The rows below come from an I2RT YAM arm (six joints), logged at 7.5 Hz.
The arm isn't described. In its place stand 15 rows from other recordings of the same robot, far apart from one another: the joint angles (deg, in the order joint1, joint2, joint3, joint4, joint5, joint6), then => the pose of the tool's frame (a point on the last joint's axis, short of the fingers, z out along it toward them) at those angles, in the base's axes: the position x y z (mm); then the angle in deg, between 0 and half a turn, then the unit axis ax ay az.
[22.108, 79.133, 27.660, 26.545, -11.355, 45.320] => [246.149 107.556 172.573 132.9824 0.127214 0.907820 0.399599]
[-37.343, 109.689, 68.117, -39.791, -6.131, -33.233] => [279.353 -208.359 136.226 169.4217 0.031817 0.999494 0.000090]
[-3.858, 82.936, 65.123, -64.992, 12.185, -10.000] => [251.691 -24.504 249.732 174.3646 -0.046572 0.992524 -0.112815]
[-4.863, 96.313, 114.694, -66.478, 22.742, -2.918] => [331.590 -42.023 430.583 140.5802 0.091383 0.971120 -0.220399]
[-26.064, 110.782, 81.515, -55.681, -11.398, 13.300] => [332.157 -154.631 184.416 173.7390 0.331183 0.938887 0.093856]
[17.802, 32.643, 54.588, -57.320, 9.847, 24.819] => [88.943 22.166 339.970 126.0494 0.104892 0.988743 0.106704]
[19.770, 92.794, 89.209, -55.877, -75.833, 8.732] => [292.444 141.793 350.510 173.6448 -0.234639 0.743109 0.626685]
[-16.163, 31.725, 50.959, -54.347, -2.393, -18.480] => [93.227 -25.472 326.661 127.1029 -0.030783 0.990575 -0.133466]
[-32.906, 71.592, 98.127, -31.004, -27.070, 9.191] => [205.593 -113.738 518.888 94.1000 0.147605 0.988049 0.044411]
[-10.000, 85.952, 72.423, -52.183, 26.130, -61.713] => [289.948 -67.046 281.281 175.8008 -0.372778 0.878308 -0.299352]
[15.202, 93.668, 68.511, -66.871, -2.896, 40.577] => [270.000 75.232 217.634 176.8535 -0.220048 -0.975388 -0.014061]
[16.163, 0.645, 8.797, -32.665, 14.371, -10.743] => [87.691 16.216 165.597 114.4958 -0.152607 0.983731 -0.094786]
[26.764, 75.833, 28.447, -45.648, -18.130, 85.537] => [137.615 81.813 122.112 163.2831 -0.493274 -0.867311 -0.066726]
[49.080, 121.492, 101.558, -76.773, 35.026, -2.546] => [275.239 286.327 209.047 172.2686 -0.431369 0.851296 -0.298692]
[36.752, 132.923, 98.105, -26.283, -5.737, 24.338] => [388.923 294.886 120.395 158.0942 -0.119154 0.977949 0.171515]
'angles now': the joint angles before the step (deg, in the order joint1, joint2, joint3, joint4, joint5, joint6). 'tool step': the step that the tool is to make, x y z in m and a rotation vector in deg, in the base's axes. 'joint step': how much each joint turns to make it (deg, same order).
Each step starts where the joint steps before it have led.
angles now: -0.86, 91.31, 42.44, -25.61, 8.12, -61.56
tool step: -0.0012, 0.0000, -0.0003, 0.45, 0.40, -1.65
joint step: 0.00, 0.00, 0.00, -0.66, 0.00, 1.72
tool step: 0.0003, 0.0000, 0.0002, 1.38, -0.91, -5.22
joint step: 0.00, 0.00, 0.04, 0.08, 0.00, 5.46
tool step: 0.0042, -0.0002, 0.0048, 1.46, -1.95, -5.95
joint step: -0.01, -0.14, 1.03, -0.12, 0.15, 6.19
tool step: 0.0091, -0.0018, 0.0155, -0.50, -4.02, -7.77
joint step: 0.00, -0.95, 2.69, -0.85, 2.75, 7.39
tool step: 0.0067, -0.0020, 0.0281, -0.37, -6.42, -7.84
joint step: 0.00, -3.11, 3.21, -1.49, 3.09, 7.38
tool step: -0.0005, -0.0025, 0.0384, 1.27, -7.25, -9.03
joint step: -0.19, -4.64, 4.02, -3.79, 2.64, 8.87
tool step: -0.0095, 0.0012, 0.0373, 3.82, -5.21, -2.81
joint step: -0.03, -5.15, 3.65, -4.90, -1.97, 4.55
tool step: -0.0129, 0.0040, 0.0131, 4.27, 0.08, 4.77
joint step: 0.00, -3.38, 0.59, -3.77, -6.16, -1.76
